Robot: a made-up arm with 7 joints.
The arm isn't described. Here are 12 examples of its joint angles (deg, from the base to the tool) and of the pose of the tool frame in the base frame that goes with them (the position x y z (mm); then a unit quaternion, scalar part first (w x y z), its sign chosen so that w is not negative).
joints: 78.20 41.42 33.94 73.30 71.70 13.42 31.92
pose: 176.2 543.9 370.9 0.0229 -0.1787 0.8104 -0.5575
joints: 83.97 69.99 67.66 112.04 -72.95 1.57 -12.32
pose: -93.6 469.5 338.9 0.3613 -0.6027 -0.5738 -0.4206
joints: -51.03 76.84 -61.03 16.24 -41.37 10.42 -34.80
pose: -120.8 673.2 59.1 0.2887 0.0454 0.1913 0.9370
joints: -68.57 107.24 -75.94 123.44 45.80 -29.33 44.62
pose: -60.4 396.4 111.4 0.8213 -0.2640 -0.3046 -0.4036
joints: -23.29 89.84 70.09 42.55 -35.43 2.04 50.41
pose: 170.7 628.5 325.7 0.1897 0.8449 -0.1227 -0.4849
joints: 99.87 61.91 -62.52 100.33 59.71 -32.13 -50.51
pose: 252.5 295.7 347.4 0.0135 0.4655 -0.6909 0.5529
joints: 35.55 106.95 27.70 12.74 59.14 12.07 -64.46
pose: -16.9 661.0 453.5 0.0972 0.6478 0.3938 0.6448
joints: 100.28 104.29 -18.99 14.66 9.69 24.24 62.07
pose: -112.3 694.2 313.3 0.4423 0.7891 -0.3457 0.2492
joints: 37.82 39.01 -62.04 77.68 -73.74 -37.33 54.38
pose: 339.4 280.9 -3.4 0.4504 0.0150 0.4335 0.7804
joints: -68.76 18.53 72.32 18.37 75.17 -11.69 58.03
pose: -366.9 462.1 20.8 0.4413 0.8537 -0.0060 0.2763
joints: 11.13 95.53 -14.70 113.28 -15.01 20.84 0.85
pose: 240.4 357.4 190.4 0.3165 -0.7159 0.4149 0.4639
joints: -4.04 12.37 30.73 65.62 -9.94 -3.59 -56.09
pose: 225.7 379.2 -143.9 0.1715 0.9793 0.0374 0.1004
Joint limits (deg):
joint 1: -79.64..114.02
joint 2: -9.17..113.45
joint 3: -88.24..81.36
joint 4: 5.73..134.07
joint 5: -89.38..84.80
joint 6: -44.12..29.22
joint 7: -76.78..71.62
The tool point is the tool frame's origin. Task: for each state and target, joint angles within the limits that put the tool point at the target. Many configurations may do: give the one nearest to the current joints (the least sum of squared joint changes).
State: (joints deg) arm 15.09 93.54 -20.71 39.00 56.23 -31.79 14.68
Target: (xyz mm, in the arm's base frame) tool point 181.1 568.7 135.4
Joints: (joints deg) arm 5.64 97.57 -40.75 62.65 57.28 -35.84 12.97
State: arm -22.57 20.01 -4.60 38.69 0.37 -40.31 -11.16
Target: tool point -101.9 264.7 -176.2
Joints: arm -50.41 20.67 -13.63 75.93 5.72 -33.17 -10.21
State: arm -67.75 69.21 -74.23 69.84 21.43 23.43 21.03
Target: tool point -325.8 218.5 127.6
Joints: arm -79.64 47.07 -88.24 86.33 1.50 24.92 10.71
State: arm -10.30 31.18 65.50 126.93 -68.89 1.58 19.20
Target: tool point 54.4 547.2 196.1
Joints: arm -7.90 49.72 81.36 99.07 -78.75 -31.11 18.46
